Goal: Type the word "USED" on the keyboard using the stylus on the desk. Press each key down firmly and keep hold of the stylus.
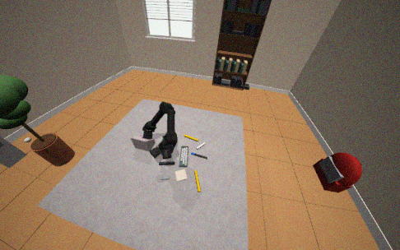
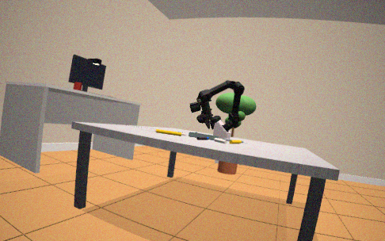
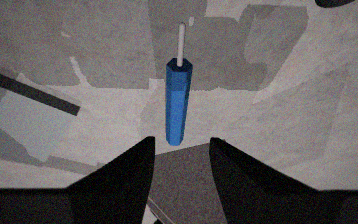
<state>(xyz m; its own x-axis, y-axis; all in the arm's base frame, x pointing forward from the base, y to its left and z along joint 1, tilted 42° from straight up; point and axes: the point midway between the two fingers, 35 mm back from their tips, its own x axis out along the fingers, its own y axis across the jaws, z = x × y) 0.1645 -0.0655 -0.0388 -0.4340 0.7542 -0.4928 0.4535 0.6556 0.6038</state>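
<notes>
The blue stylus lies 5 cm below my gripper tip. The rest, counted from my gripper tip: dark pen: 28 cm ahead, 6 cm to the left, 5 cm below; white pad: 21 cm ahead, 14 cm to the right, 5 cm below; black bar: 8 cm to the right, 8 cm ahead, 5 cm below.
</notes>
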